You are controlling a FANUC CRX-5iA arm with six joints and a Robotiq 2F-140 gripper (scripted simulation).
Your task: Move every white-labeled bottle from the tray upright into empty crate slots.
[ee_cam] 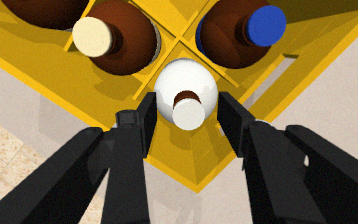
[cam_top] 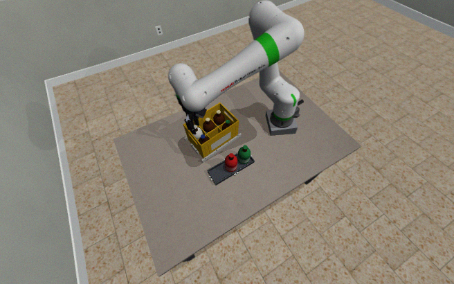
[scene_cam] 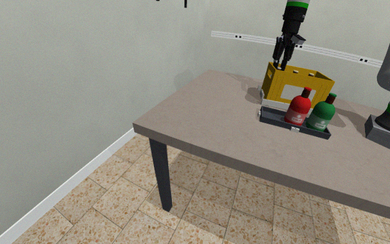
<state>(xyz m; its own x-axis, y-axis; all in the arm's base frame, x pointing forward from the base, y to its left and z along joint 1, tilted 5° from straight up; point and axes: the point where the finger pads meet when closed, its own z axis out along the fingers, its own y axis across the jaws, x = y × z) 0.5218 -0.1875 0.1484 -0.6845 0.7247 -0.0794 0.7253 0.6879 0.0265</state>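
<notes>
Right now my hand is 80 mm above the white bottle. From my hand the other things lie so: yellow crate (90 mm behind, 40 mm to the left, 80 mm below); brown bottle (90 mm behind, 80 mm below); red bottle (70 mm behind, 270 mm to the left, 80 mm below).
</notes>
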